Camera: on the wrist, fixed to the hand. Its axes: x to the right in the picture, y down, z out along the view.
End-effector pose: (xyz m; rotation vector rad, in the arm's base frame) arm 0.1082 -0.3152 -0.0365 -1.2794 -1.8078 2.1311
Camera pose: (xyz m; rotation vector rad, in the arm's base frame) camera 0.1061 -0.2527 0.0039 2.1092 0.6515 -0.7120
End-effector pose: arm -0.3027 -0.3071 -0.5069 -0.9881 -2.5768 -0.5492
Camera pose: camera -0.3413 -0.3595 -0.4708 -2.1417 -0.7892 -0.7318
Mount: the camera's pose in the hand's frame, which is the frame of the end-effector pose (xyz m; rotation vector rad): 0.0132 -0.0541 -0.0494 -0.4662 0.4871 1.5030
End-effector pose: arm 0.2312 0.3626 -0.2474 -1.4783 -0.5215 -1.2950
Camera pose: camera 0.1682 0.3338 -0.2200 -1.2730 1.1231 -0.4454
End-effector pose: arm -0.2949 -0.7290 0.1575 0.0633 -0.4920 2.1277
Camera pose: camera -0.2520 -0.6735 0.1325 1.1065 0.6445 -2.3814
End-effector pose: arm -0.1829 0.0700 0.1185 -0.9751 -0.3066 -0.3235
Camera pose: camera -0.1872 -0.0016 0.1385 -1.2829 0.9881 0.7801
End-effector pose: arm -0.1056 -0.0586 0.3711 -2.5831 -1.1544 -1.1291
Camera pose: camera -0.1656 -0.0301 0.4047 -2.1359 1.1177 -1.3573
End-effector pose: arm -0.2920 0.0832 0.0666 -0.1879 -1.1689 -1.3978
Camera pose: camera -0.3140 0.0256 0.0248 -0.8021 -0.0653 -0.2603
